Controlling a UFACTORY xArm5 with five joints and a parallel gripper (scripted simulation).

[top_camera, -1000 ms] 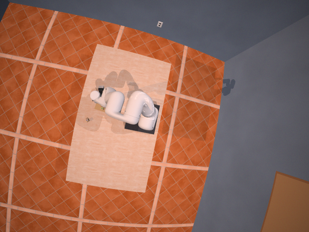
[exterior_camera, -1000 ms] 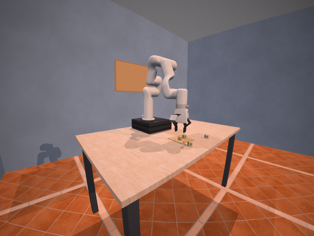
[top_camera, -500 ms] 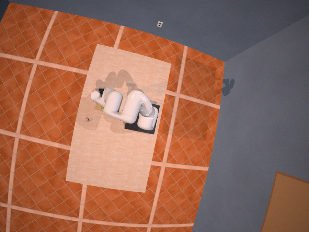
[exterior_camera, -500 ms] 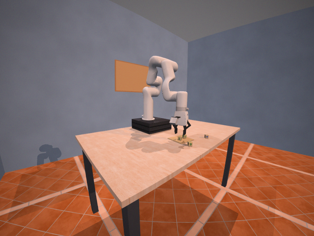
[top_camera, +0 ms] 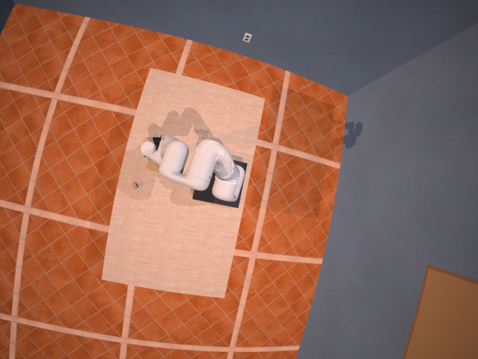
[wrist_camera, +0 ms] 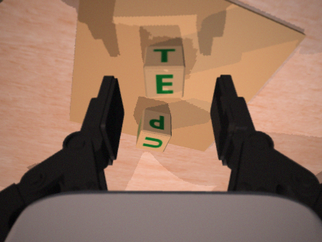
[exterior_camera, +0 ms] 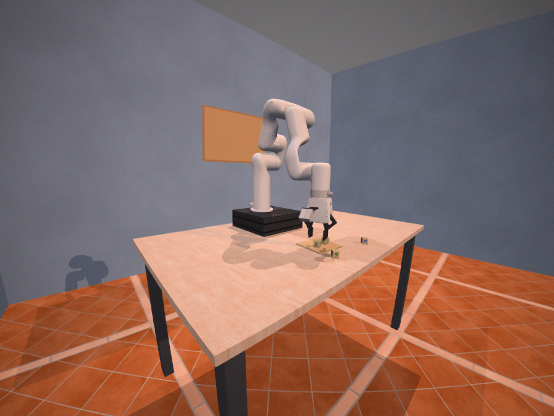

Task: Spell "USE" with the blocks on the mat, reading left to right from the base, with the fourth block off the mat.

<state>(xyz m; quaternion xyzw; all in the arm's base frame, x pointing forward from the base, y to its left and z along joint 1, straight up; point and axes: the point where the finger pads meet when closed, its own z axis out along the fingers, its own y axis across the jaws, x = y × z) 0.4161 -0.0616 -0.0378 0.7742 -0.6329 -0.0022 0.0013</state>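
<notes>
Right now my hand is 40 mm above the E block. From my hand the other things lie so: S block (110 mm ahead, 40 mm to the right, 40 mm below); tan mat (20 mm to the left, 50 mm below); U block (60 mm to the left, 40 mm below).
</notes>
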